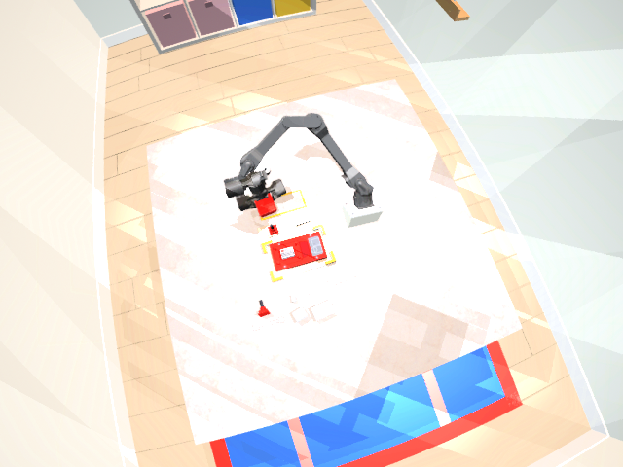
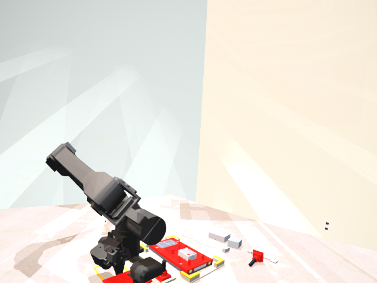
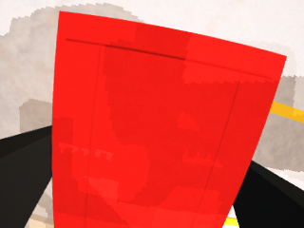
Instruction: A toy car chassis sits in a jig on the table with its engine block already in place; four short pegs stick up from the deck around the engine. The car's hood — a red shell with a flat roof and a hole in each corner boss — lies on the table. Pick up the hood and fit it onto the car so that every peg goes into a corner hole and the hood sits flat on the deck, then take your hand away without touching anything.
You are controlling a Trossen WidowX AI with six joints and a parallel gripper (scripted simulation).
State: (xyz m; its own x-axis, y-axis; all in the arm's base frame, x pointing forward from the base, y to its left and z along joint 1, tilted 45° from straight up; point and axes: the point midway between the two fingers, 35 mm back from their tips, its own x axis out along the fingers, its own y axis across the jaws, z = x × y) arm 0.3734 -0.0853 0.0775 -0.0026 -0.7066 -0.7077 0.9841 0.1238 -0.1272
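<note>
My gripper tip is now 5 cm past the white engine block and 23 cm to the right of it. From my gripper tip the other things lie so: red hood (1 cm above).
</note>
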